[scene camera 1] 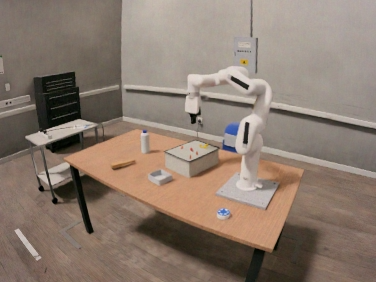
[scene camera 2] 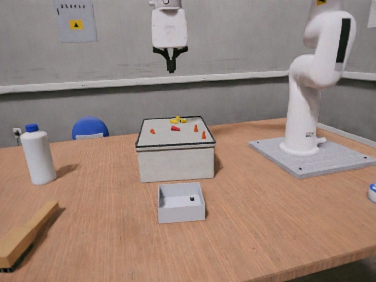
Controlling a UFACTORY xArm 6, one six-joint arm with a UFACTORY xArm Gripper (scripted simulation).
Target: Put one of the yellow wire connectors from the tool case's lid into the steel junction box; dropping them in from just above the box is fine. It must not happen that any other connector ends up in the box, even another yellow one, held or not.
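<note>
Scene camera 2: tool case (scene camera 2: 168,155), white bottle (scene camera 2: 35,142). Scene camera 1: tool case (scene camera 1: 188,169) too.
</note>
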